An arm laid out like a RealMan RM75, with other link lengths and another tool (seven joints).
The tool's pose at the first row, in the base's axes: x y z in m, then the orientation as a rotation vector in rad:
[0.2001 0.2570 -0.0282 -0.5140 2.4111 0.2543]
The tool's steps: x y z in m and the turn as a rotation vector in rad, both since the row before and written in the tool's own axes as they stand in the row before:
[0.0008 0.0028 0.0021 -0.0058 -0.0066 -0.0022]
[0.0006 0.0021 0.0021 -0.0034 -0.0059 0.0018]
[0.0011 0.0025 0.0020 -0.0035 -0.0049 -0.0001]
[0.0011 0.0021 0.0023 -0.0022 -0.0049 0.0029]
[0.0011 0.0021 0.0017 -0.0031 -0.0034 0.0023]
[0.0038 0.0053 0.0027 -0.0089 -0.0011 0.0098]
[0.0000 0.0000 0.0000 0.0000 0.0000 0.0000]
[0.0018 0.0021 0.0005 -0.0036 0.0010 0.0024]
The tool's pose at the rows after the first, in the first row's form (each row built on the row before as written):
[0.1995 0.2599 -0.0302 -0.5176 2.4039 0.2617]
[0.1994 0.2623 -0.0321 -0.5155 2.3987 0.2678]
[0.1987 0.2649 -0.0342 -0.5160 2.3939 0.2730]
[0.1983 0.2672 -0.0365 -0.5123 2.3900 0.2779]
[0.1976 0.2693 -0.0384 -0.5101 2.3874 0.2833]
[0.1942 0.2739 -0.0426 -0.5023 2.3892 0.2986]
[0.1942 0.2739 -0.0426 -0.5023 2.3892 0.2986]
[0.1923 0.2755 -0.0440 -0.5014 2.3908 0.3038]

